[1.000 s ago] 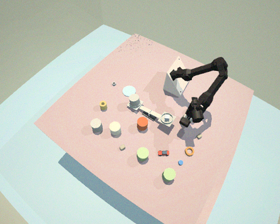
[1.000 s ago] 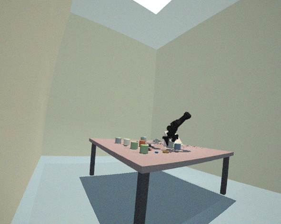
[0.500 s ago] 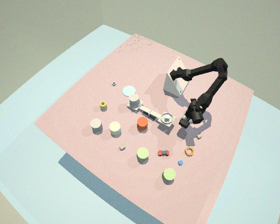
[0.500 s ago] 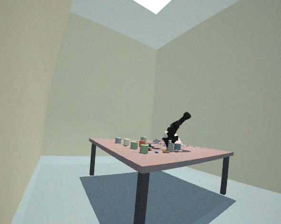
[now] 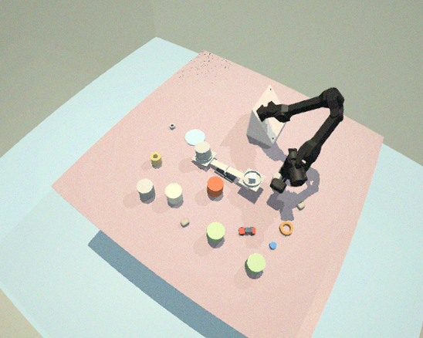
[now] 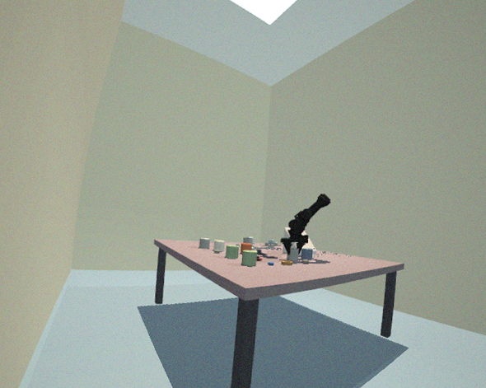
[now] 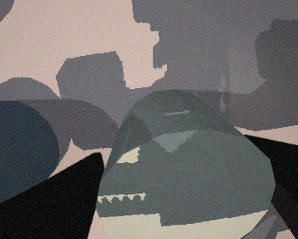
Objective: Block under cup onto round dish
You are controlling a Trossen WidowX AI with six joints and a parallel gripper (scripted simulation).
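The round light-blue dish lies 20 mm ahead of my gripper tip, 480 mm to the right of it and 20 mm below it. From my gripper tip the other things lie so: orange cup (200 mm ahead, 250 mm to the right, 10 mm above); toy car (280 mm ahead, 10 mm to the right, 10 mm below); blue cup (130 mm behind, 10 mm to the right, 10 mm above).
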